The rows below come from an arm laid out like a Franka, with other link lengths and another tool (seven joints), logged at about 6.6 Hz.
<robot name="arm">
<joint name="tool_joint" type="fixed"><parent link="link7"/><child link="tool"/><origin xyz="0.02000 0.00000 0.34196" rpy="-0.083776 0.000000 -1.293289"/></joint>
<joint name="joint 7" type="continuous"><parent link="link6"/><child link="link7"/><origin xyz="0.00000 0.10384 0.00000" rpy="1.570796 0.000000 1.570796"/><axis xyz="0 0 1"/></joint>
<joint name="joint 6" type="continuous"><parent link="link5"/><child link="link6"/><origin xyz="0.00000 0.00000 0.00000" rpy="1.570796 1.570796 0.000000"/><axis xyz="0 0 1"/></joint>
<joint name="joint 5" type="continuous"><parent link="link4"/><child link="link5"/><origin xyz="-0.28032 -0.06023 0.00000" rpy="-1.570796 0.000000 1.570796"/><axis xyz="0 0 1"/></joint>
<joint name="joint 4" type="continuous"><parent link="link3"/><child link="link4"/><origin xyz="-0.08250 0.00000 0.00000" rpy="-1.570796 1.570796 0.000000"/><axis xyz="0 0 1"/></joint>
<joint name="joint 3" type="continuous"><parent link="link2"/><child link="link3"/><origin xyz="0.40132 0.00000 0.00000" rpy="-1.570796 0.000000 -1.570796"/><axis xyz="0 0 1"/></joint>
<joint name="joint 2" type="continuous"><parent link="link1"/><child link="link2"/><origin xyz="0.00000 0.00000 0.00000" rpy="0.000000 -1.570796 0.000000"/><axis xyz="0 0 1"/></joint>
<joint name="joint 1" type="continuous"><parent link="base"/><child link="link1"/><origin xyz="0.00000 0.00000 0.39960" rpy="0.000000 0.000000 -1.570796"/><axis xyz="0 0 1"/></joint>
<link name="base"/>
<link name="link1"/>
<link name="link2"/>
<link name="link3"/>
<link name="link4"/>
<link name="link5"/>
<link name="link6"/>
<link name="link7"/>
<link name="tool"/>
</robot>
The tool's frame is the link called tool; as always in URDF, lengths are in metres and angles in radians. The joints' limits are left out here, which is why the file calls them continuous.
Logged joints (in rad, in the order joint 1, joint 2, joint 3, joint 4, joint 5, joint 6, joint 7), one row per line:
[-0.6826 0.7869 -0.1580 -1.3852 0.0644 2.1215 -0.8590]
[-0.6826 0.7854 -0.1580 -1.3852 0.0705 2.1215 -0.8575]
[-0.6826 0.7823 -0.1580 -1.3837 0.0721 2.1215 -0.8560]
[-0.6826 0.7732 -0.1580 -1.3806 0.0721 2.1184 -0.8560]
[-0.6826 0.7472 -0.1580 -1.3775 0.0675 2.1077 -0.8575]
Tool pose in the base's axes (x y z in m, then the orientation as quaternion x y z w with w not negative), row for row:
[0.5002 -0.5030 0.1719 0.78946 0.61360 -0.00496 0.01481]
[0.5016 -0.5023 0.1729 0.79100 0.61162 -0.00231 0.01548]
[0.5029 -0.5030 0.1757 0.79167 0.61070 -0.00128 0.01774]
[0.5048 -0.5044 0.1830 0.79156 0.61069 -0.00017 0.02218]
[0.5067 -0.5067 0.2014 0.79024 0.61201 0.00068 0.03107]
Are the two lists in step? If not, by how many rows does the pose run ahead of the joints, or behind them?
They are in step.
